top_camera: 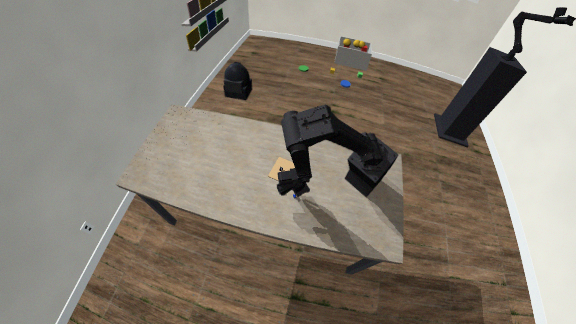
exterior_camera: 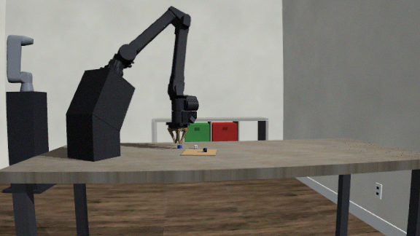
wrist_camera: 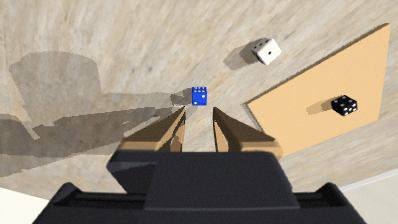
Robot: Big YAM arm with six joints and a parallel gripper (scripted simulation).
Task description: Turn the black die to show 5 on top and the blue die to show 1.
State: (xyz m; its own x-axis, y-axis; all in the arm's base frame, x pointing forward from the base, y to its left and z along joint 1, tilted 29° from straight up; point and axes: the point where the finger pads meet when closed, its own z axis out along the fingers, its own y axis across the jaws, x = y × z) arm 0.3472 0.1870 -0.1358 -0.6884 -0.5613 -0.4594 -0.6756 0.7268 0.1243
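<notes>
The blue die is 10 mm ahead of my hand, 10 mm to the left of it and 20 mm below it. The rest, counted from my hand: black die 120 mm ahead, 120 mm to the right, 20 mm below; white die 80 mm ahead, 20 mm below; tan mat 100 mm ahead, 120 mm to the right, 30 mm below.
</notes>
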